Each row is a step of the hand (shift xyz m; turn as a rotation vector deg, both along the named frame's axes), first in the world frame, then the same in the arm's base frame.
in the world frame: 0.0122 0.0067 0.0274 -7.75 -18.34 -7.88
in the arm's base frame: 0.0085 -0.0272 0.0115 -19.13 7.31 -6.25
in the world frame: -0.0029 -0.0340 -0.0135 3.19 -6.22 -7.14
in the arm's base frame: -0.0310 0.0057 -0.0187 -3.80 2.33 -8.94
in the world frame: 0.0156 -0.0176 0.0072 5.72 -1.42 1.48
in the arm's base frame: -0.0106 -0.0184 -0.0124 0.83 -4.91 -3.48
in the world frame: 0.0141 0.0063 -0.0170 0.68 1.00 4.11
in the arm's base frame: 0.0128 0.0056 -0.0182 0.82 -3.38 2.51
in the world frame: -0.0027 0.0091 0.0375 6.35 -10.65 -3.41
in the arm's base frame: 0.0039 -0.0254 0.0289 -6.93 -3.31 -10.31
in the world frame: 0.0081 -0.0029 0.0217 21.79 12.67 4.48
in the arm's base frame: -0.0014 -0.0222 0.0072 19.79 -14.39 -7.54
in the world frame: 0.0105 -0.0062 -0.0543 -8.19 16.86 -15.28
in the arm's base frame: 0.0033 0.0340 -0.0439 13.54 19.94 1.90
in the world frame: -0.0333 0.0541 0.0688 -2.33 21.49 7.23
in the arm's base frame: 0.0302 -0.0220 0.0858 18.09 -0.02 13.86
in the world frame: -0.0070 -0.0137 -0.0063 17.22 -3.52 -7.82
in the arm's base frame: -0.0147 0.0065 -0.0041 4.27 -5.24 -18.01
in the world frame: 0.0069 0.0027 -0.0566 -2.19 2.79 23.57
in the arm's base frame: 0.0102 0.0397 -0.0398 -0.40 -16.19 17.49
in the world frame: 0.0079 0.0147 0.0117 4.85 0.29 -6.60
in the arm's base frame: 0.0155 -0.0110 0.0073 2.76 2.14 -7.41
